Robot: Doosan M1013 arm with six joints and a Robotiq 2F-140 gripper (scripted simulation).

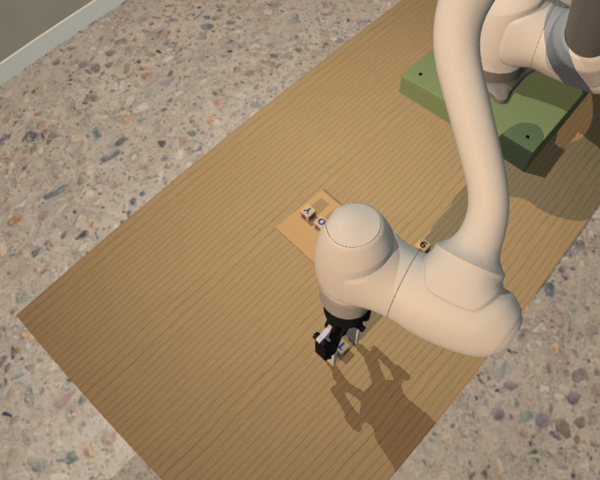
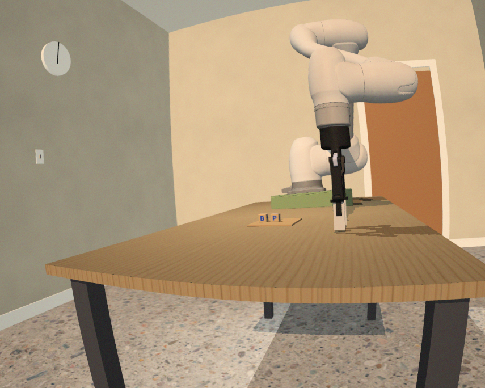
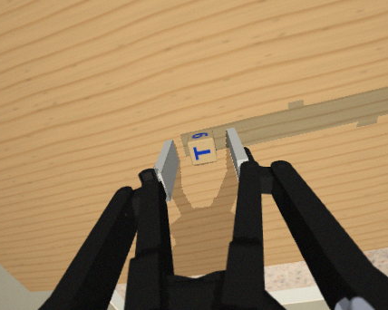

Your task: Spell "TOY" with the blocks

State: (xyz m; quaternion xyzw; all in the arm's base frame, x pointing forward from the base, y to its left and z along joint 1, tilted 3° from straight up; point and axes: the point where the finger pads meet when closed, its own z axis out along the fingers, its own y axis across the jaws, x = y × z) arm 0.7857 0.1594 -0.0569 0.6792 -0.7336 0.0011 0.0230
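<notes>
Now: the T block 30 mm below my hand. The rest, counted from my hand: O block (200 mm to the right, 190 mm behind, 20 mm below); then Y block (250 mm to the right, 190 mm behind, 20 mm below); then tan mat (200 mm to the right, 190 mm behind, 40 mm below).
</notes>
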